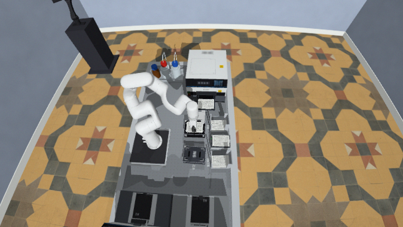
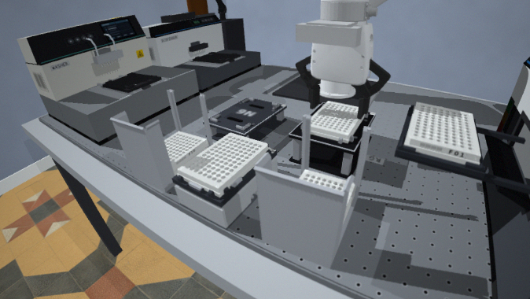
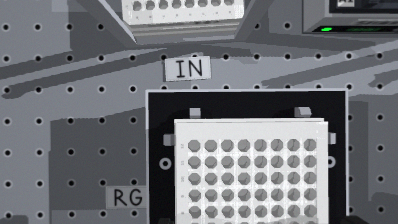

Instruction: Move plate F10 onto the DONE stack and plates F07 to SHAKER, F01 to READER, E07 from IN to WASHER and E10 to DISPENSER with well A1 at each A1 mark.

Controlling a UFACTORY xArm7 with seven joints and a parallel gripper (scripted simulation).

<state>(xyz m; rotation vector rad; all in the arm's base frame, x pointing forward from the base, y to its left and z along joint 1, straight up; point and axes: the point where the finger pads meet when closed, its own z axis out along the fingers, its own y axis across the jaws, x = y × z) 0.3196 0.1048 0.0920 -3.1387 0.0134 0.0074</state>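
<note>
My hand is 40 mm above the RG nest. The rest, counted from my hand: washer (60 mm ahead, 830 mm to the right); dispenser (310 mm behind, 760 mm to the right).
</note>
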